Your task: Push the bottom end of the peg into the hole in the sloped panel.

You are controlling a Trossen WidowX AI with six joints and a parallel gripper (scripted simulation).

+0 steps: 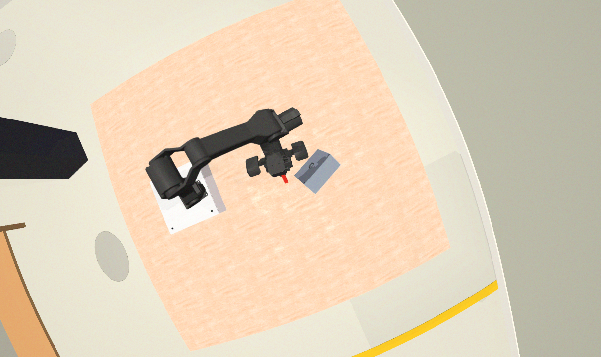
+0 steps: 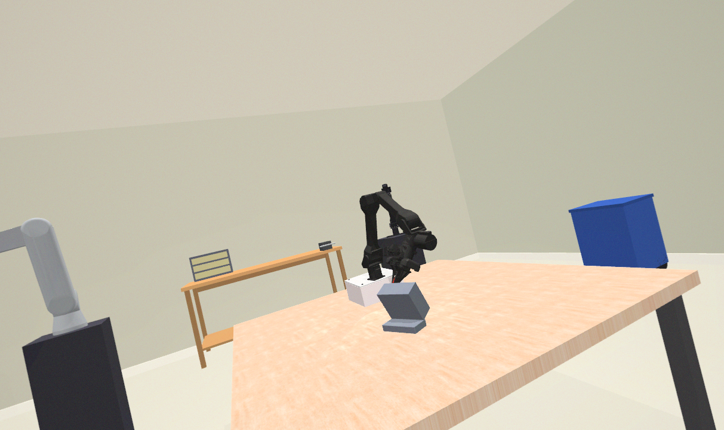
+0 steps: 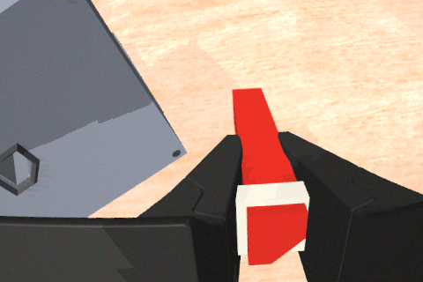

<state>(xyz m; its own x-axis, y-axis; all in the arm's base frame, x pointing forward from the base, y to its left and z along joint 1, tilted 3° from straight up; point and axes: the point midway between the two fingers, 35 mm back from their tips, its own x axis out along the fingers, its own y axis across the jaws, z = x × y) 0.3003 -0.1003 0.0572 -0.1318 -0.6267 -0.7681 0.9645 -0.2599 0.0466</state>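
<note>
Right now the grey sloped panel is 100 mm ahead of my gripper tip, 50 mm to the right of it and 30 mm below it. From my gripper tip the other things lie so: red peg (10 mm to the left, 10 mm above).
</note>
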